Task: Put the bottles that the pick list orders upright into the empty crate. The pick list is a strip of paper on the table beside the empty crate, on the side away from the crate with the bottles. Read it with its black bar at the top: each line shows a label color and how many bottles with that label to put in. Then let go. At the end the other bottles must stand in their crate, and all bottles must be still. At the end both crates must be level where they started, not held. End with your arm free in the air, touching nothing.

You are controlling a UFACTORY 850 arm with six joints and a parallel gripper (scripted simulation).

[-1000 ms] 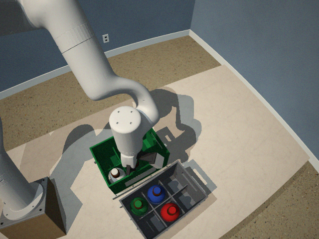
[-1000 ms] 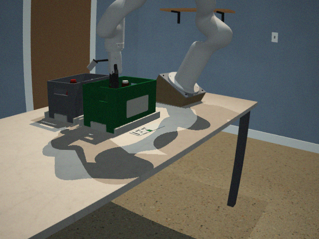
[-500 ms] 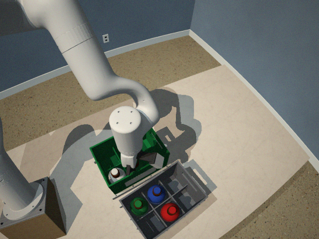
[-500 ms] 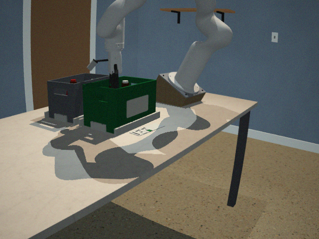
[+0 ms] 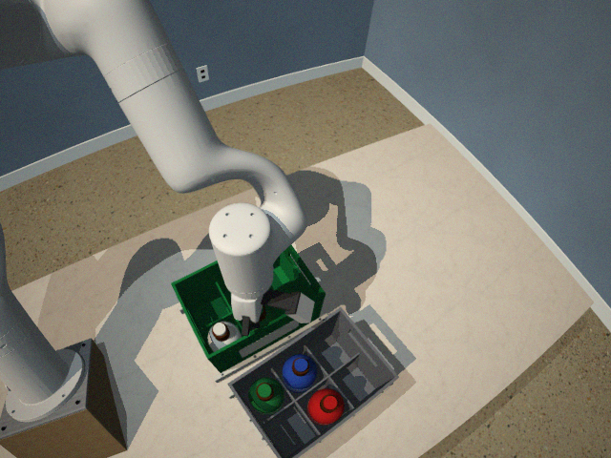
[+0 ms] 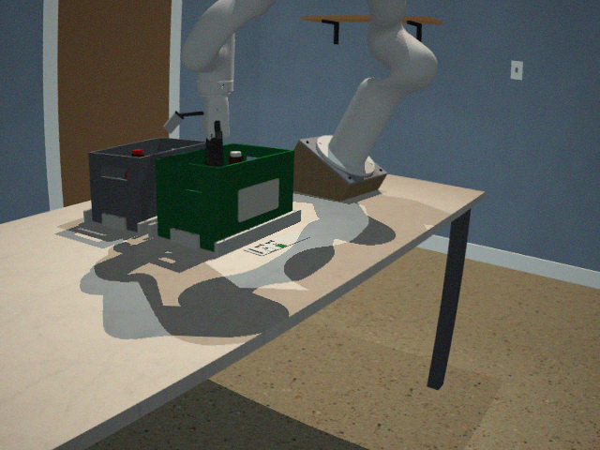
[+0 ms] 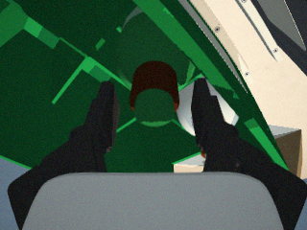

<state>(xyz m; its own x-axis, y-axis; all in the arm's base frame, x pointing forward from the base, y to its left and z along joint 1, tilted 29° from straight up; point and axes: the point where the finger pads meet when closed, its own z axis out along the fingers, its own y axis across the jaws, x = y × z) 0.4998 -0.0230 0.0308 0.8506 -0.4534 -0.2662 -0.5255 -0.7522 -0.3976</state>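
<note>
Now: the green crate 40 mm to the left of my hand and 70 mm below it. The rest, counted from my hand: whitish bottle: 80 mm behind, 20 mm to the right, 70 mm below; then blue bottle: 40 mm ahead, 140 mm to the right, 70 mm below; then green bottle: 40 mm behind, 170 mm to the right, 70 mm below.
</note>
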